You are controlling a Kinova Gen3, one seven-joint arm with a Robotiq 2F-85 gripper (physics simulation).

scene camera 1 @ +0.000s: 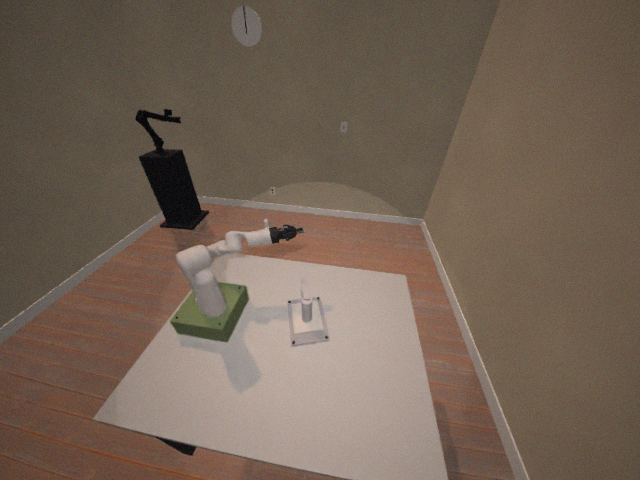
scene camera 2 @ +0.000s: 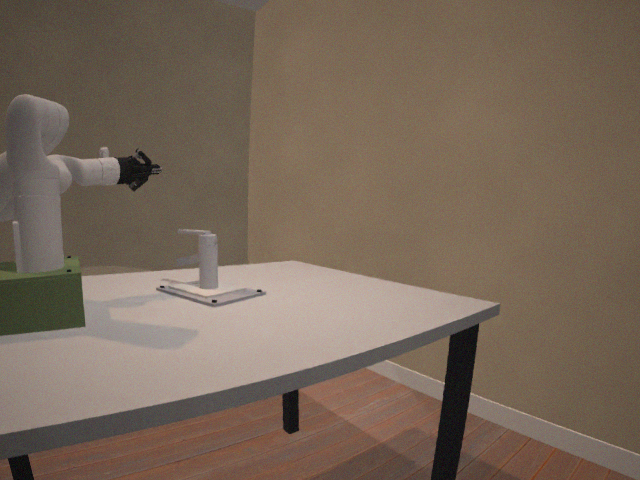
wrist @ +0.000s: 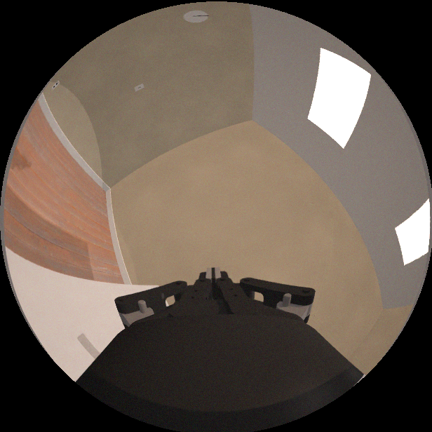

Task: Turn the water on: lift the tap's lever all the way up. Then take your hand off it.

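Seen in the pictures: gripper, fingertip midpoint: (scene camera 1: 304, 229) (scene camera 2: 160, 169); arm's base, origin of the base link: (scene camera 1: 215, 308) (scene camera 2: 41, 268).
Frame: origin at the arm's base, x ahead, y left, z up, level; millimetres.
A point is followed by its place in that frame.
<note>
The tap (scene camera 1: 306, 311) {y 30, x 397, z -2 mm} (scene camera 2: 208, 261) {y 31, x 387, z -16 mm} is a light grey upright cylinder on a pale base plate (scene camera 1: 310, 338) {y -43, x 424, z -92 mm} (scene camera 2: 214, 300) {y -72, x 353, z -88 mm} with dark corner screws. Its thin lever (scene camera 1: 302, 288) {y 109, x 369, z 56 mm} (scene camera 2: 192, 231) {y 100, x 373, z 54 mm} sticks out from the top, nearly level, in scene camera 2. The spout (scene camera 2: 188, 258) {y 114, x 366, z -17 mm} shows below the lever on the same side. My gripper (scene camera 1: 300, 230) {y 318, x 350, z 232 mm} (scene camera 2: 159, 169) {y 318, x 350, z 232 mm} (wrist: 213, 275) is shut and empty. It is in the air, well above the lever and apart from it. The tap itself does not show in the wrist view.
The arm stands on a green block (scene camera 1: 209, 319) {y -55, x -2, z -1 mm} (scene camera 2: 41, 302) {y -91, x -4, z -47 mm} on the white table (scene camera 1: 341, 397) {y -254, x 562, z -100 mm} (scene camera 2: 310, 330) {y -321, x 422, z -100 mm}. A black pedestal (scene camera 1: 173, 188) with a small black arm (scene camera 1: 149, 129) stands on the floor at the back left.
</note>
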